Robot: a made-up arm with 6 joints.
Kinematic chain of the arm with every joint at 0, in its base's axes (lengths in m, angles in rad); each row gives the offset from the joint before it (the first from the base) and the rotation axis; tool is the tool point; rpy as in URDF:
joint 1: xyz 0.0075 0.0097 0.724 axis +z
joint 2: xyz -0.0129 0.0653 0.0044 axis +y
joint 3: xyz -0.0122 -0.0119 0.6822 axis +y
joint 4: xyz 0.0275 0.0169 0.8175 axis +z
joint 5: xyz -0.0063 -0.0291 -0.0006 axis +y
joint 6: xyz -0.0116 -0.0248 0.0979 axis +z
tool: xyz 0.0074 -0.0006 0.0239 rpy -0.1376 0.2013 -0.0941
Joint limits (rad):
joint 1: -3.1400..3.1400
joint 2: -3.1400..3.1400
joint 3: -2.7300..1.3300
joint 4: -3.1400..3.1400
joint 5: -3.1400..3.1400
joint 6: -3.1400..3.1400
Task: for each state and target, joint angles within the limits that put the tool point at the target. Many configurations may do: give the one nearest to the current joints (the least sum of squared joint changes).
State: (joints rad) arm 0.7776 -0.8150 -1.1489 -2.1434 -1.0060 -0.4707
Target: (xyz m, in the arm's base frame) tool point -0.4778 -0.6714 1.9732
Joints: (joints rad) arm 1.1855 -0.1802 -0.7322 -2.2137 -0.9894 -0.4656
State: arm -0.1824 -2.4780 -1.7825 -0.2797 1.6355 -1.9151
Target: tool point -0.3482 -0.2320 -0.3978
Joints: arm 0.5277 -2.0392 -1.4662 -0.3859 1.6562 -1.9104
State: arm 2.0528 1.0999 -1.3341 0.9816 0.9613 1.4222
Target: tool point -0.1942 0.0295 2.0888
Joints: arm 2.3424 0.7458 -1.1928 1.1090 0.9990 1.4220
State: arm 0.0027 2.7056 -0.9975 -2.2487 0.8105 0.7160
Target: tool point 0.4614 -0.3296 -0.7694
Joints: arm -0.7575 2.9069 -0.1772 -2.1830 0.4430 0.7373
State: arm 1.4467 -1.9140 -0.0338 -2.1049 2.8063 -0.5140
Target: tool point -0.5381 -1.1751 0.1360
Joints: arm 1.1634 -1.9590 0.0272 -2.1512 2.3471 -0.5325
